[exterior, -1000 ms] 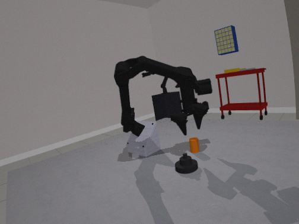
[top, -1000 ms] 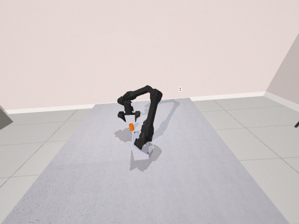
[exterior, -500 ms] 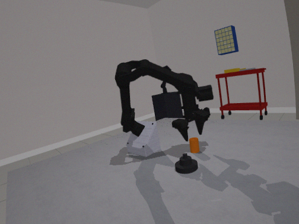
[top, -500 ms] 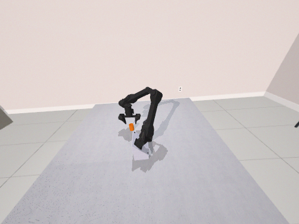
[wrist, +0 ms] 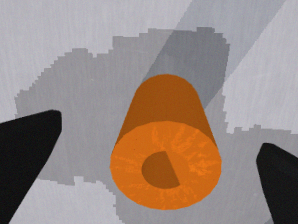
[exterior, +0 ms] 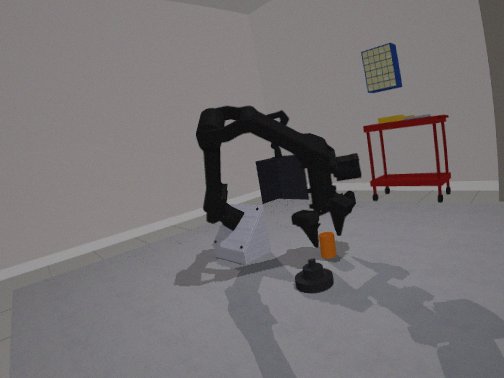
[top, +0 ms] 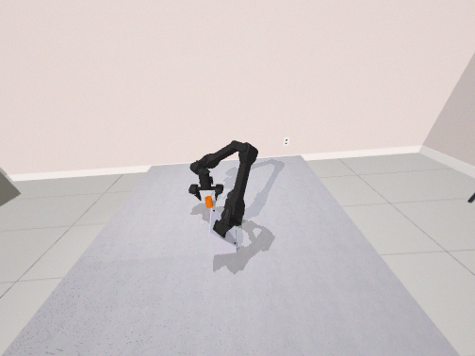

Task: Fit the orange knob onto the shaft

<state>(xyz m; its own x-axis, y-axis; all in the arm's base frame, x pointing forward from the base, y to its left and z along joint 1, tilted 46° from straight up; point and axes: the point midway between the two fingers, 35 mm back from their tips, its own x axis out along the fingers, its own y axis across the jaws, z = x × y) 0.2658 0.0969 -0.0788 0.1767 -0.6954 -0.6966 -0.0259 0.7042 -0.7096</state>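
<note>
My gripper tip is now 1 cm above the orange knob. Round my gripper tip: dark round pedestal: 14 cm to the right, 8 cm ahead, 1 cm below.
</note>
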